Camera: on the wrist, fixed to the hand. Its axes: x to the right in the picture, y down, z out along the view.
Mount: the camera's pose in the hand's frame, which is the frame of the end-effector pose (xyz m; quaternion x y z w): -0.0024 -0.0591 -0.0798 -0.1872 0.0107 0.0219 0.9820
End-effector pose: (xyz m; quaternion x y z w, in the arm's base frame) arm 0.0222 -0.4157 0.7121 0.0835 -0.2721 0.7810 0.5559
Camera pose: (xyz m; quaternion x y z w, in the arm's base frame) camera 0.0908 -0.3625 0.6638 -0.0364 -0.4093 0.7291 0.5473
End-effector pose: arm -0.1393 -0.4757 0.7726 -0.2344 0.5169 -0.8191 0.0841
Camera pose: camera -0.1686 -0.3837 0.7959 -0.2258 0.6669 -0.7082 0.0511
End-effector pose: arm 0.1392 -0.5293 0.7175 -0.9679 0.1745 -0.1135 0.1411
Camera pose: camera 0.1336 -0.4939 0.8101 0.9718 -0.2153 0.0861 0.0420
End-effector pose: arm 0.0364 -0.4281 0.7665 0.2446 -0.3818 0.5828 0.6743
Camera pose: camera 0.1122 -0.3796 0.7244 0.0994 -0.4822 0.5182 0.6993
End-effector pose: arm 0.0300 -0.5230 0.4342 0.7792 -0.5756 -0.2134 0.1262
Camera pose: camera 0.1174 -0.5066 0.4785 0.7313 -0.5410 -0.3062 0.2806
